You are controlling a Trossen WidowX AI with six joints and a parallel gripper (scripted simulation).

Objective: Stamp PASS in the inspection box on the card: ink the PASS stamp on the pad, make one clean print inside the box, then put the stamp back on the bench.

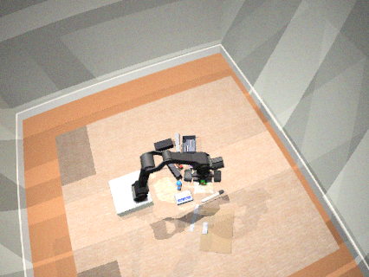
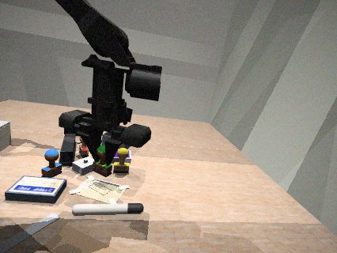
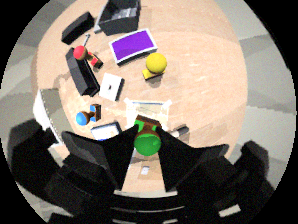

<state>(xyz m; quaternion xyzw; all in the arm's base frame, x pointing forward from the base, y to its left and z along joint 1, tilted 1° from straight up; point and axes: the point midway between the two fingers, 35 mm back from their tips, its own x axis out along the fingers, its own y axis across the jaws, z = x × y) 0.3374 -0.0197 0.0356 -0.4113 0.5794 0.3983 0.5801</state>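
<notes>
Now: gripper tip 7 cm above the card. Round my gripper tip: marker (5 cm ahead, 7 cm to the right, 6 cm below); then green-knobbed stamp (right at my gripper tip); then yellow-knobbed stamp (3 cm ahead, 8 cm to the left, 5 cm below).
</notes>
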